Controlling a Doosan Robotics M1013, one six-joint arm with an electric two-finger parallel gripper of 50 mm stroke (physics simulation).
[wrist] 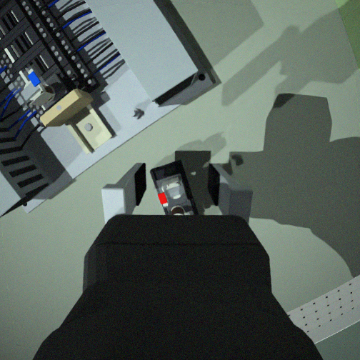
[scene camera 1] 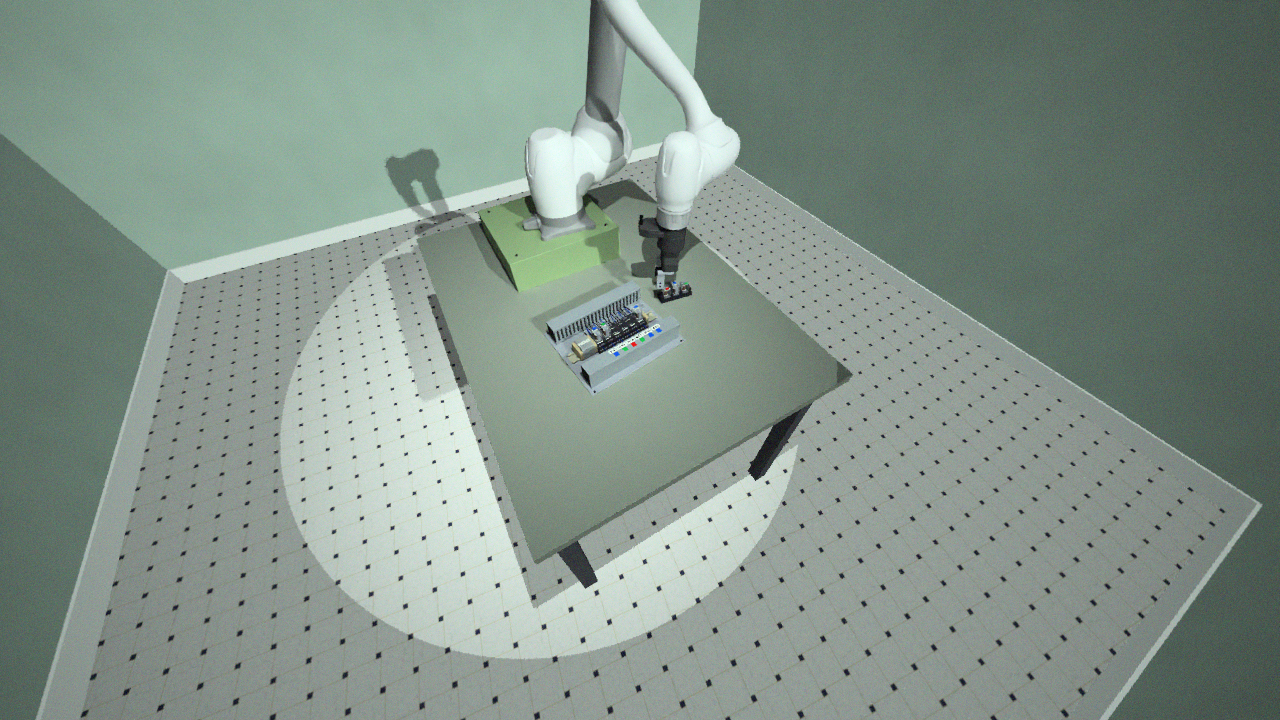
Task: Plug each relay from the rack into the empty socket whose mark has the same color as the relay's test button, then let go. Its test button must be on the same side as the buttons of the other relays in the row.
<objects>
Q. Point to a beige end stop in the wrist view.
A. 76,99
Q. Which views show the gripper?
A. The wrist view and scene camera 1: all of them.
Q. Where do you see a clear relay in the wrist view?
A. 38,88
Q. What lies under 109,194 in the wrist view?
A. The gripper.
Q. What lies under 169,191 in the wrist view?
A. A clear relay.
</objects>
